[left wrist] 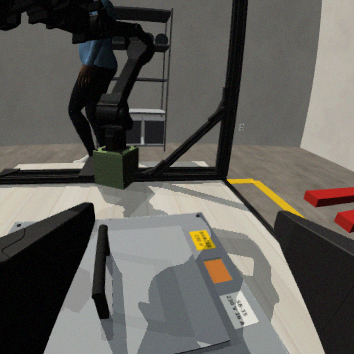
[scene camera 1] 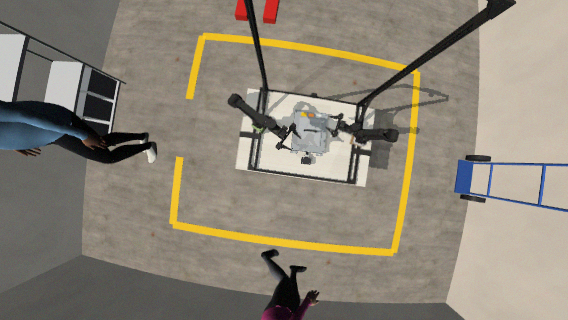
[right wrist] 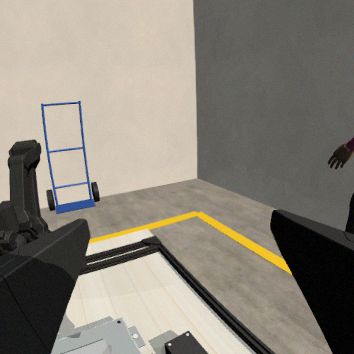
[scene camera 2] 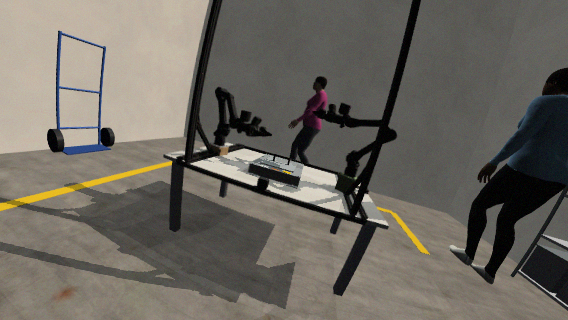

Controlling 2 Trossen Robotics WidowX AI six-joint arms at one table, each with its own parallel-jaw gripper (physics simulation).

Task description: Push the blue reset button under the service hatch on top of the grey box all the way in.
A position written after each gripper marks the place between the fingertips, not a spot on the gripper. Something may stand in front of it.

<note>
The left gripper [left wrist: 187, 216] is open, with nothing in its grasp. The right gripper [right wrist: 180, 224] is open, with nothing in its grasp. Further things: a hatch lid [left wrist: 144, 283].
</note>
